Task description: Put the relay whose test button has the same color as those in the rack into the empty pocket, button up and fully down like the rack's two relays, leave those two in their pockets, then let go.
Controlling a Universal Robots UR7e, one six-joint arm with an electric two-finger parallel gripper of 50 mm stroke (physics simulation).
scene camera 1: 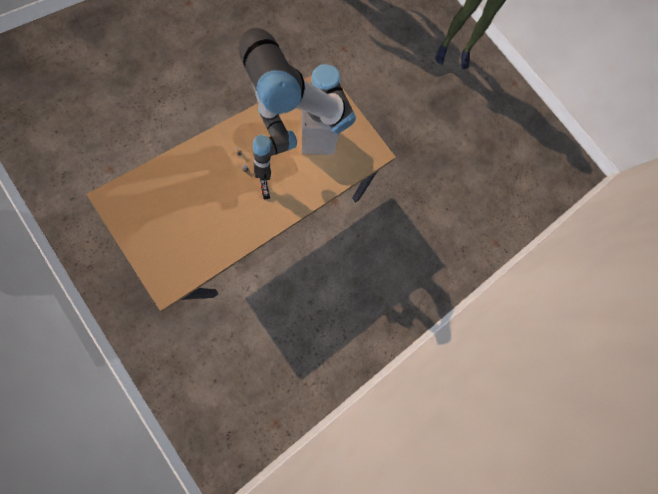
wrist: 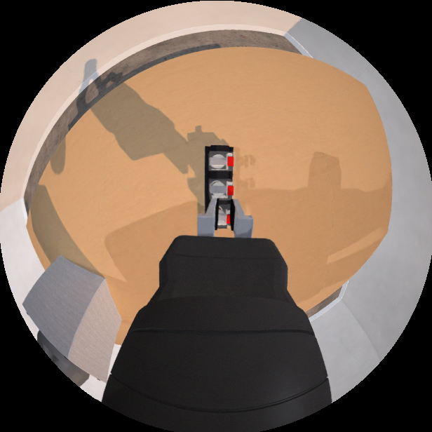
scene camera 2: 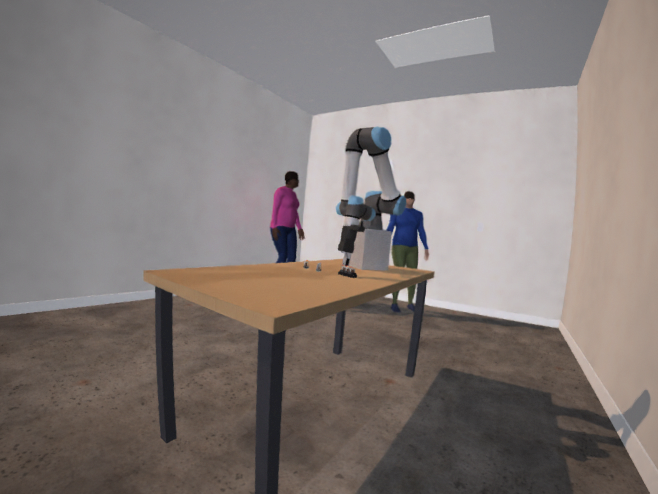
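Where they show: gripper, fingertip midpoint: (scene camera 1: 262, 183) (scene camera 2: 345, 265); arm's base, link origin: (scene camera 2: 370, 228).
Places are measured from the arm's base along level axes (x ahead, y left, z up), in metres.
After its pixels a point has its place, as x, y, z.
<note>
A black rack (scene camera 1: 266, 197) (scene camera 2: 348, 274) @(0.444, 0.191, -0.232) (wrist: 207, 175) stands on the table. In the wrist view, a far relay (wrist: 218, 161) and a middle relay (wrist: 218, 189) sit in its pockets, red buttons up at the right. My gripper (scene camera 1: 264, 181) @(0.417, 0.138, -0.202) (scene camera 2: 346, 267) @(0.417, 0.138, -0.202) (wrist: 224, 208) points down over the rack's near end and is shut on a third red-button relay (wrist: 223, 220), button up, in line with the other two at the near pocket. The fingers hide its sides and the pocket walls; how deep it sits cannot be told.
Two small loose parts (scene camera 1: 239, 152) @(0.448, -0.085, -0.214) (scene camera 1: 245, 168) @(0.461, 0.014, -0.214), also seen in scene camera 2 (scene camera 2: 306, 264) @(0.458, -0.088, -0.227) (scene camera 2: 318, 267) @(0.473, 0.012, -0.228), stand on the table (scene camera 1: 175, 239) @(0.947, 0.194, -0.251) beside the arm; their button colours are too small to tell. A grey box (scene camera 1: 318, 139) @(0.058, 0.090, -0.103) (scene camera 2: 377, 249) @(0.050, 0.094, -0.126) (wrist: 65, 305) stands near the arm's base.
</note>
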